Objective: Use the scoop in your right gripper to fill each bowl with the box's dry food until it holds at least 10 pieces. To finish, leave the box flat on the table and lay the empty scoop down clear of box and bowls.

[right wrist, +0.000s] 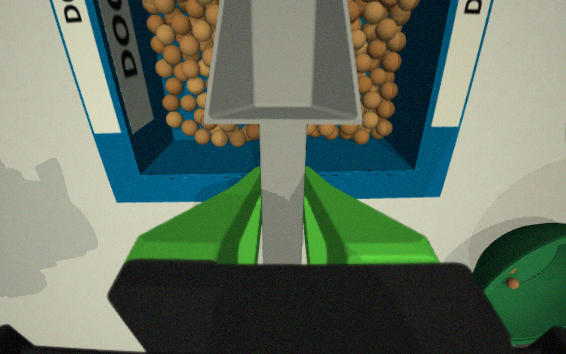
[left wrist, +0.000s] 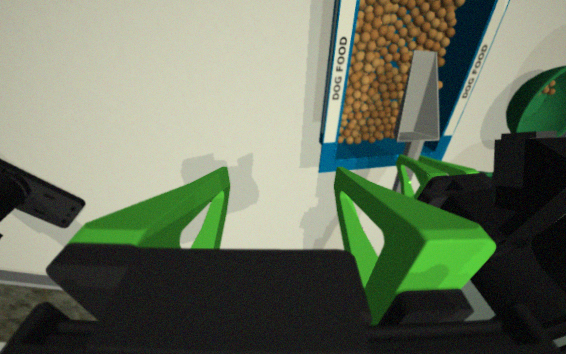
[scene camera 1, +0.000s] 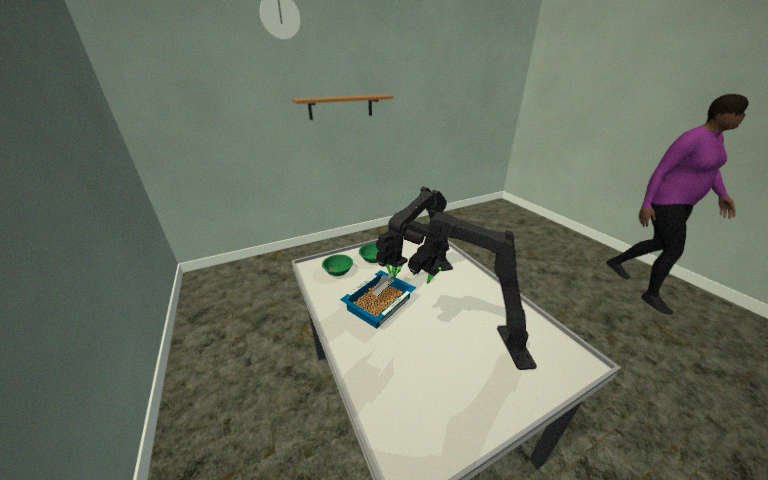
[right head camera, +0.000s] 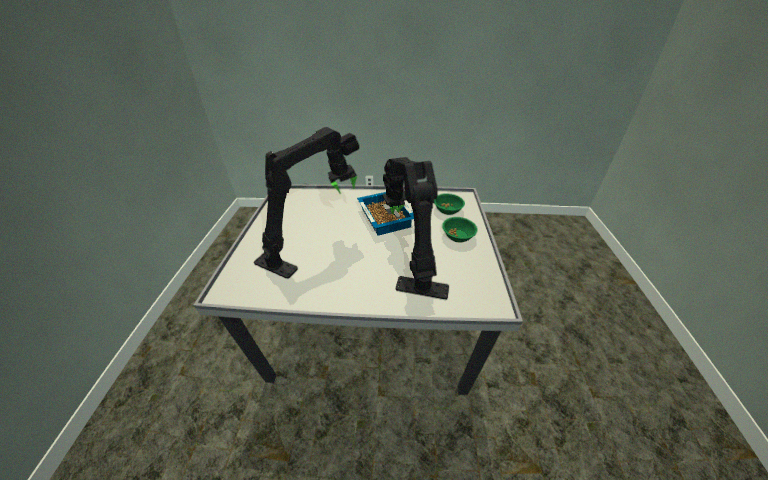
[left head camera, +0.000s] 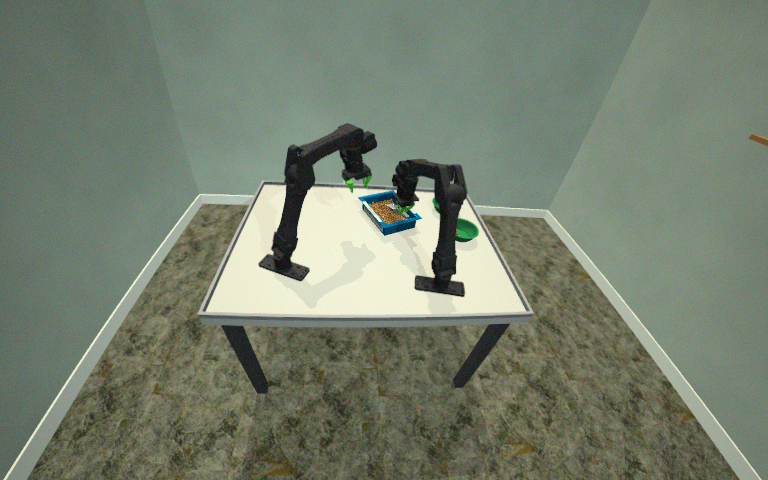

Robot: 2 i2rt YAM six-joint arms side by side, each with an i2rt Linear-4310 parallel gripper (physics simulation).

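Places are measured from the left arm's base along level axes (x ahead, y right, z down), in centimetres.
Where they show: left gripper, fingertip midpoint: point(left wrist: 282, 176) point(scene camera 1: 420, 279) point(right head camera: 347, 191) point(left head camera: 358, 189); right gripper, fingertip midpoint: point(right wrist: 282, 177) point(left wrist: 405, 157) point(scene camera 1: 392, 276) point(right head camera: 394, 213) point(left head camera: 401, 213); left arm's base at its link origin: point(left wrist: 8, 181) point(scene camera 1: 515, 346) point(right head camera: 275, 266) point(left head camera: 283, 268); right arm's base at its link origin: point(right head camera: 422, 288) point(left head camera: 439, 286).
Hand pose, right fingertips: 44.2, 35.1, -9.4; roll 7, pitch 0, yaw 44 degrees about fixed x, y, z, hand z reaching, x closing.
Each offset is from my right fingertips to the top centre of the thing, as dx, dy, dz. Level surfaces: height alone.
The blue dog food box {+6.8, -7.9, +3.1} point(left head camera: 399, 227) point(right head camera: 394, 226) point(scene camera 1: 362, 318) point(left wrist: 350, 164) point(right wrist: 150, 190) lies flat on the table, with many round brown pieces inside. My right gripper point(right wrist: 282, 177) is shut on the handle of the grey scoop {+2.5, -2.6, -1.8} point(scene camera 1: 383, 285) point(left wrist: 422, 95) point(right wrist: 282, 65). The scoop's pan is over the pieces inside the box and looks empty. Two green bowls stand right of the box; the near bowl {+8.4, +29.1, +4.1} point(right head camera: 459, 229) and the far bowl {+27.2, +18.6, +4.1} point(right head camera: 449, 203) each hold some pieces, too small to count. My left gripper point(left head camera: 359, 185) point(right head camera: 344, 185) point(left wrist: 282, 176) is open and empty, above the table left of the box.
Both arms are mounted along the front of the white table {dz +9.4} point(left head camera: 254, 300) point(right head camera: 249, 294) point(scene camera 1: 419, 407). The right gripper works close to the left one in the left wrist view. A person point(scene camera 1: 688, 169) in purple is near the wall in scene camera 1. A wooden shelf point(scene camera 1: 342, 99) hangs on the wall.
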